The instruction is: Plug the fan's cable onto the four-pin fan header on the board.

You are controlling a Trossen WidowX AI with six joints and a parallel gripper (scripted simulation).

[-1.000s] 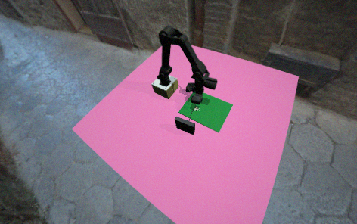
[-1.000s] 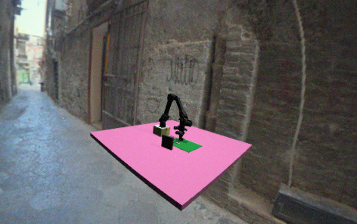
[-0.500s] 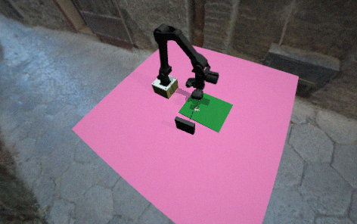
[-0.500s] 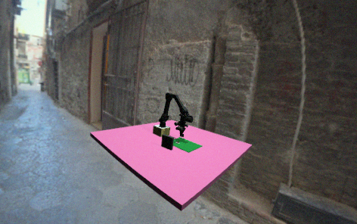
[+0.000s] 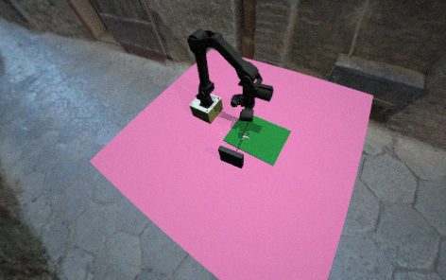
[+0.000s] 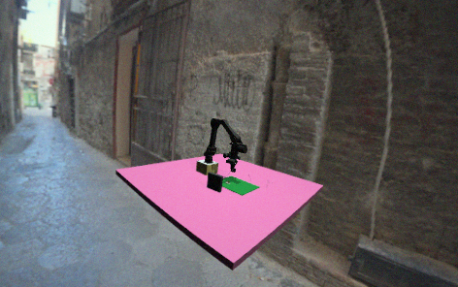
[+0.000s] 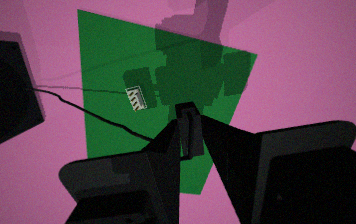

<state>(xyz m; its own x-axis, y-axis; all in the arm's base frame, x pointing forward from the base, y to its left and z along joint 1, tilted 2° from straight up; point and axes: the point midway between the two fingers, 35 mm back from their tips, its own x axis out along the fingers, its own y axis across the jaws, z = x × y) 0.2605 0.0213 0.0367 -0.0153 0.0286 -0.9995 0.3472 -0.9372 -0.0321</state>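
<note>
Now: the black fan 3 cm ahead of my gripper tip, 23 cm to the right of it and 4 cm below it. Round my gripper tip: black plug (1 cm ahead); then green board (8 cm ahead, 3 cm to the right, 12 cm below).
</note>
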